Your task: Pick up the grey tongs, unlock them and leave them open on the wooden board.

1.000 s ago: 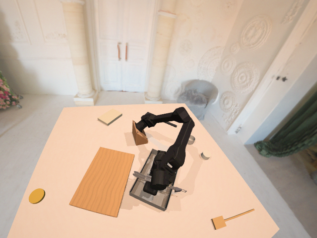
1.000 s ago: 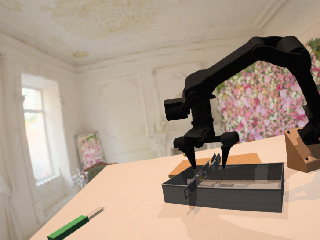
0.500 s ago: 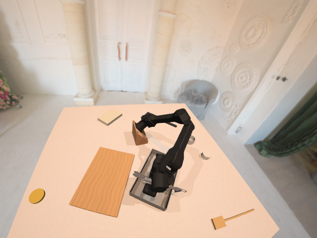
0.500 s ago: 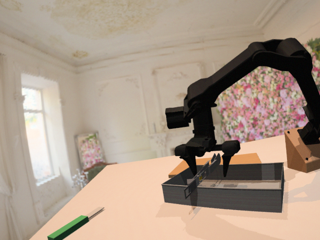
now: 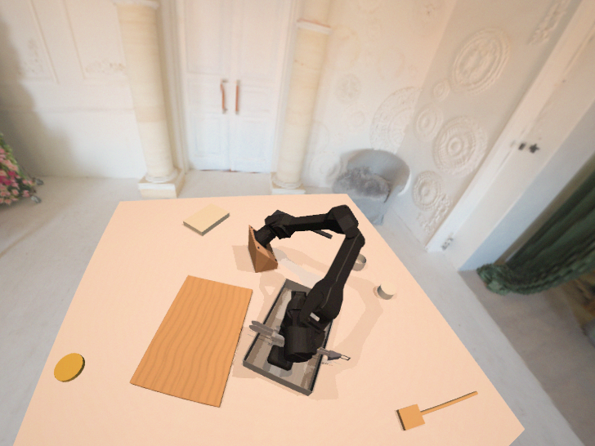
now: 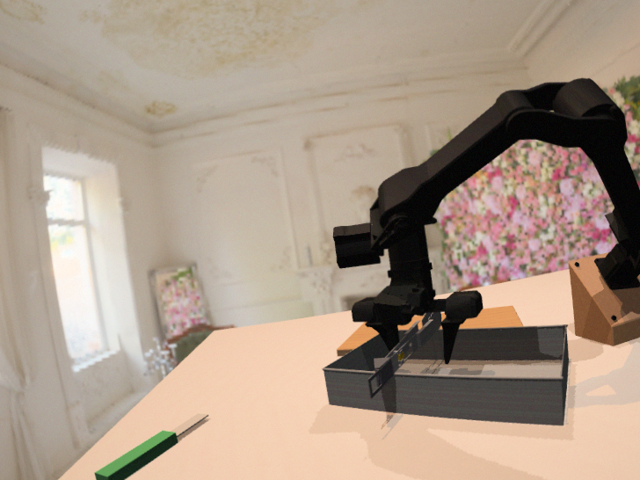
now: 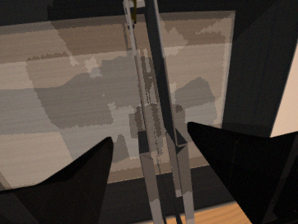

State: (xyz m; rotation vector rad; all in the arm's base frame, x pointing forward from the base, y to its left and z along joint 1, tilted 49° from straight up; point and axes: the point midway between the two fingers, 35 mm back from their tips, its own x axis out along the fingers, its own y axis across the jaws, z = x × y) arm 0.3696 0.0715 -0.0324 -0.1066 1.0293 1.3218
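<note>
Now: gripper tip 3 cm past the grey roasting tin and 4 cm to the right of it. From my gripper tip the other things lie so: wooden board: 9 cm behind, 25 cm to the right, 2 cm below; then green-handled knife: 36 cm ahead, 10 cm to the left, 2 cm below.
</note>
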